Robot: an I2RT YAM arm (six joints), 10 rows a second.
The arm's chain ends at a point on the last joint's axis. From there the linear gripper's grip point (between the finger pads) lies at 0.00 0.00 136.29 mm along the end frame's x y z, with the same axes.
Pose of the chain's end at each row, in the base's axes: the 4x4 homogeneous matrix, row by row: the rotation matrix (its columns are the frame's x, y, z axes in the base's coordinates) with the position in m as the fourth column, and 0 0 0 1 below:
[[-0.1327 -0.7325 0.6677 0.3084], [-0.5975 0.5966 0.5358 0.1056], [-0.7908 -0.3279 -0.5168 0.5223], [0 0 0 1]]
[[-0.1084 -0.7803 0.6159 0.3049], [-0.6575 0.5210 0.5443 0.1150], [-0.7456 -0.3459 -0.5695 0.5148], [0 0 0 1]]
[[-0.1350 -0.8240 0.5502 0.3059], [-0.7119 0.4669 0.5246 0.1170], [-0.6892 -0.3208 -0.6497 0.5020], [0 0 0 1]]
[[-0.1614 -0.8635 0.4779 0.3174], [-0.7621 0.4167 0.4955 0.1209], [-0.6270 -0.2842 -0.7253 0.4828], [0 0 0 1]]
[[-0.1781 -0.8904 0.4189 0.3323], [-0.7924 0.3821 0.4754 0.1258], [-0.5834 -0.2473 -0.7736 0.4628], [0 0 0 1]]
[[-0.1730 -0.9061 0.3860 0.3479], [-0.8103 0.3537 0.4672 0.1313], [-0.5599 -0.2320 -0.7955 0.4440], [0 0 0 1]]
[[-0.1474 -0.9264 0.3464 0.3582], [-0.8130 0.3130 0.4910 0.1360], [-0.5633 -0.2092 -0.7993 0.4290], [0 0 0 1]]
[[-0.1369 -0.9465 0.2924 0.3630], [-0.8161 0.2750 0.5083 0.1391], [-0.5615 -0.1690 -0.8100 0.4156], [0 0 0 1]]
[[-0.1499 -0.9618 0.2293 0.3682], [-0.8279 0.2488 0.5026 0.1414], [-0.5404 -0.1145 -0.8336 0.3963], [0 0 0 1]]
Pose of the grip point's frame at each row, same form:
[[-0.1327 -0.7325 0.6677 0.3994], [-0.5975 0.5966 0.5358 0.1786], [-0.7908 -0.3279 -0.5168 0.4519], [0 0 0 1]]
[[-0.1084 -0.7803 0.6159 0.3888], [-0.6575 0.5210 0.5443 0.1892], [-0.7456 -0.3459 -0.5695 0.4372], [0 0 0 1]]
[[-0.1350 -0.8240 0.5502 0.3809], [-0.7119 0.4669 0.5246 0.1885], [-0.6892 -0.3208 -0.6497 0.4135], [0 0 0 1]]
[[-0.1614 -0.8635 0.4779 0.3825], [-0.7621 0.4167 0.4955 0.1884], [-0.6270 -0.2842 -0.7253 0.3839], [0 0 0 1]]
[[-0.1781 -0.8904 0.4189 0.3894], [-0.7924 0.3821 0.4754 0.1906], [-0.5834 -0.2473 -0.7736 0.3574], [0 0 0 1]]
[[-0.1730 -0.9061 0.3860 0.4005], [-0.8103 0.3537 0.4672 0.1950], [-0.5599 -0.2320 -0.7955 0.3356], [0 0 0 1]]
[[-0.1474 -0.9264 0.3464 0.4054], [-0.8130 0.3130 0.4910 0.2029], [-0.5633 -0.2092 -0.7993 0.3201], [0 0 0 1]]
[[-0.1369 -0.9465 0.2924 0.4029], [-0.8161 0.2750 0.5083 0.2084], [-0.5615 -0.1690 -0.8100 0.3052], [0 0 0 1]]
[[-0.1499 -0.9618 0.2293 0.3995], [-0.8279 0.2488 0.5026 0.2099], [-0.5404 -0.1145 -0.8336 0.2827], [0 0 0 1]]

